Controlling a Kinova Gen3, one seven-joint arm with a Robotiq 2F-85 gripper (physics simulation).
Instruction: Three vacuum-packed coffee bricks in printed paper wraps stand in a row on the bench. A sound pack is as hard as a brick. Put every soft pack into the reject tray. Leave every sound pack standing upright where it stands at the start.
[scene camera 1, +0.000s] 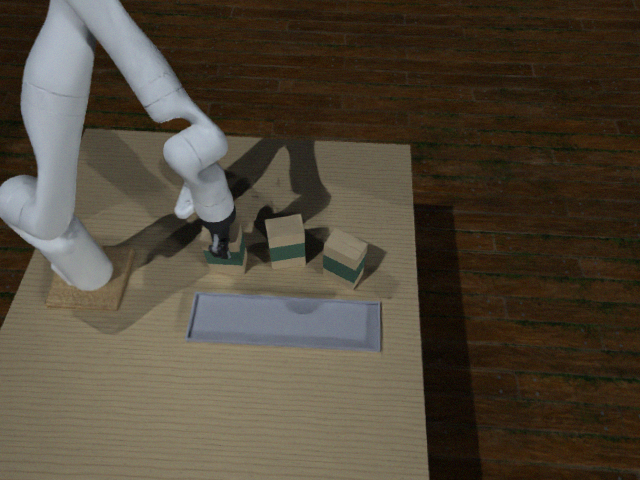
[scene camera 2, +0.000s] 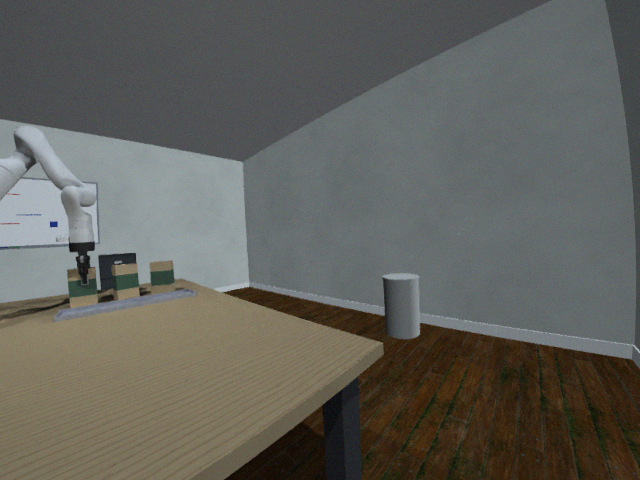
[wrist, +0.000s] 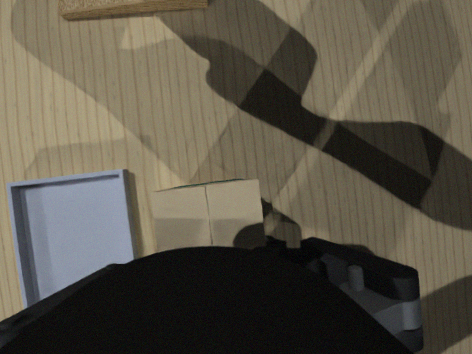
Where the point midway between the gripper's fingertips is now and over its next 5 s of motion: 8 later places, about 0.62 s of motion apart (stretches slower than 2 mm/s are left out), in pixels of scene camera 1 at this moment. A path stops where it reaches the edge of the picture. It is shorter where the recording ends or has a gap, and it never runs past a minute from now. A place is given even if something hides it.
My gripper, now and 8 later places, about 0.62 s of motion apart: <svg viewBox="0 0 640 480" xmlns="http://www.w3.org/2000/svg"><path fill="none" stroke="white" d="M227 246L227 245L223 220L214 206L231 199L278 207L281 216L282 229L282 237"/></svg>
